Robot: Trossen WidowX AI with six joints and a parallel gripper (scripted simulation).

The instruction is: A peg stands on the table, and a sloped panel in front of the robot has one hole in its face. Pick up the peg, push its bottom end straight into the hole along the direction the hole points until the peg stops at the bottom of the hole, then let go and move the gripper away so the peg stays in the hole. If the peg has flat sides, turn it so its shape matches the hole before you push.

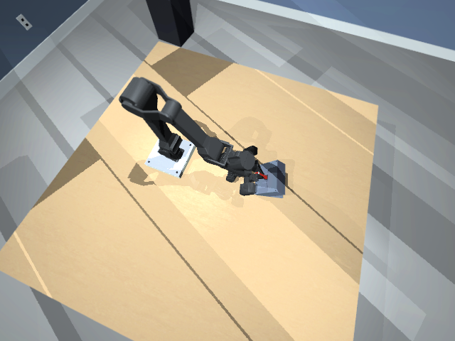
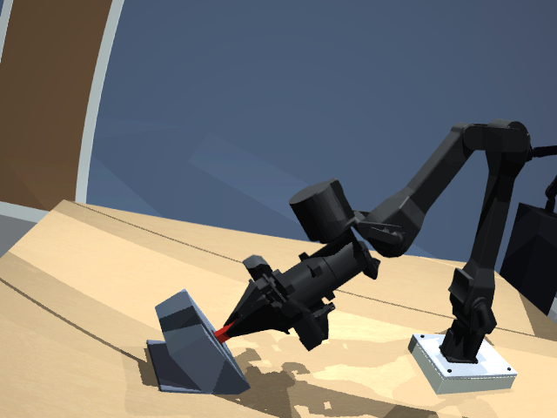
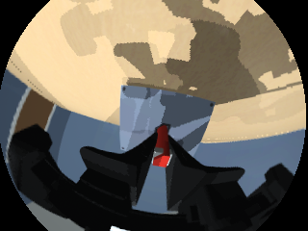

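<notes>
Now: gripper tip 10 mm past the red peg and 10 mm below it. From my gripper tip the other things lie so: sloped panel (30 mm ahead, 10 mm to the left, 30 mm below).
</notes>
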